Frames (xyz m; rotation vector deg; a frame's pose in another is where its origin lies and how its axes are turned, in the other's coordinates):
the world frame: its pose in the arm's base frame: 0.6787 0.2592 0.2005 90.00 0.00 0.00
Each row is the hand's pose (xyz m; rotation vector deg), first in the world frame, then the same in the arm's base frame.
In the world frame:
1: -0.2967 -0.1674 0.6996 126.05 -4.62 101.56
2: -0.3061 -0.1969 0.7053 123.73 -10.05 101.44
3: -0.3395 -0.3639 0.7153 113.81 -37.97 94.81
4: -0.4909 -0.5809 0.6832 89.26 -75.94 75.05
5: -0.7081 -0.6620 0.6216 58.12 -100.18 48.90
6: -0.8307 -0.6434 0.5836 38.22 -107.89 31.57
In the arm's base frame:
1: 0.3820 -0.4404 0.0331 -93.46 65.38 -59.69
2: 0.3726 -0.4461 0.0036 -94.72 69.68 -57.12
3: 0.3392 -0.4561 -0.1634 -100.70 88.76 -38.00
4: 0.1878 -0.4240 -0.3804 -108.85 116.51 0.69
5: -0.0294 -0.3624 -0.4615 108.25 -131.67 -45.29
6: -0.1520 -0.3244 -0.4429 90.82 -116.69 -63.86

